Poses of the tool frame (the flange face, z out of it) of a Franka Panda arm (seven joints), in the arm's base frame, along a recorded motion.
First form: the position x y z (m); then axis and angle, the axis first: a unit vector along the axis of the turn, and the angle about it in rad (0 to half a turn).
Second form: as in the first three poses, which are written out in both.
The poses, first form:
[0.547, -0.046, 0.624, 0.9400, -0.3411, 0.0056, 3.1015]
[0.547, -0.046, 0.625, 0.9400, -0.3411, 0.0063, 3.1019]
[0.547, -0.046, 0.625, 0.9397, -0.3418, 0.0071, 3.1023]
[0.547, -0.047, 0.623, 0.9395, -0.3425, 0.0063, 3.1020]
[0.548, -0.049, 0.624, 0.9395, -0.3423, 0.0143, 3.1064]
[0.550, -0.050, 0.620, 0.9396, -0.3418, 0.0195, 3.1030]
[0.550, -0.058, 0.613, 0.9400, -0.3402, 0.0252, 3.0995]
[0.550, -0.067, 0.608, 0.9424, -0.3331, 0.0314, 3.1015]
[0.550, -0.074, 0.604, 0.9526, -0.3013, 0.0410, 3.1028]
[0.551, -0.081, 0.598, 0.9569, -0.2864, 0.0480, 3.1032]
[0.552, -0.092, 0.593, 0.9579, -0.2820, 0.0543, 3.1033]
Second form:
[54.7, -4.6, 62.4, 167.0, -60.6, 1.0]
[54.7, -4.6, 62.5, 167.1, -60.6, 1.1]
[54.7, -4.6, 62.5, 167.0, -60.8, 1.3]
[54.7, -4.7, 62.3, 167.0, -60.9, 1.1]
[54.8, -4.9, 62.4, 167.2, -60.9, 2.5]
[55.0, -5.0, 62.0, 167.0, -60.8, 3.5]
[55.0, -5.8, 61.3, 166.9, -60.4, 4.5]
[55.0, -6.7, 60.8, 167.5, -59.2, 5.6]
[55.0, -7.4, 60.4, 169.4, -53.6, 7.3]
[55.1, -8.1, 59.8, 170.1, -50.9, 8.5]
[55.2, -9.2, 59.3, 170.3, -50.1, 9.7]

